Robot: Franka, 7 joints.
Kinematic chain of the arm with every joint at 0, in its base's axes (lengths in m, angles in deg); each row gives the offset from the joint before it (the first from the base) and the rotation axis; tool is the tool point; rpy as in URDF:
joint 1: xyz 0 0 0.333 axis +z
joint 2: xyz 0 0 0 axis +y
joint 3: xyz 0 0 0.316 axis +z
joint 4: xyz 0.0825 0 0 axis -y
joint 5: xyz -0.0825 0 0.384 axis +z
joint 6: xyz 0 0 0 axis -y
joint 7: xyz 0.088 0 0 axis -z
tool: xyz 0 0 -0.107 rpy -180 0 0
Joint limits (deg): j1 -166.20..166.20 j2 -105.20..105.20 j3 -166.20..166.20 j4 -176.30..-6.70 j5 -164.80..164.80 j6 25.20..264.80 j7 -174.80..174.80
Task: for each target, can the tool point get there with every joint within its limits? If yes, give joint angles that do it. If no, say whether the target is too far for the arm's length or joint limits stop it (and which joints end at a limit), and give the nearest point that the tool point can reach.
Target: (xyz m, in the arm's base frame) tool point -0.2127 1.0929 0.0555
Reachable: no: too far | nearest point -0.1590 0.8171 0.1255 | short by 0.290 m
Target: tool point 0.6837 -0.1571 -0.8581
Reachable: no: too far | nearest point 0.4711 -0.1083 -0.3216 | short by 0.579 m
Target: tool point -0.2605 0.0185 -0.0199
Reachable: yes | joints -115.62 72.28 -19.82 -141.89 99.26 190.44 112.73
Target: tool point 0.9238 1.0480 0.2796
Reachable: no: too far | nearest point 0.5669 0.6431 0.3002 | short by 0.540 m
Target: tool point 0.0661 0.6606 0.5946
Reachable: yes | joints 65.98 74.55 74.70 -24.68 81.94 44.15 59.01
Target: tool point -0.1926 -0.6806 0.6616
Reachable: yes | joints -106.35 36.19 16.40 -58.52 50.03 210.68 16.59
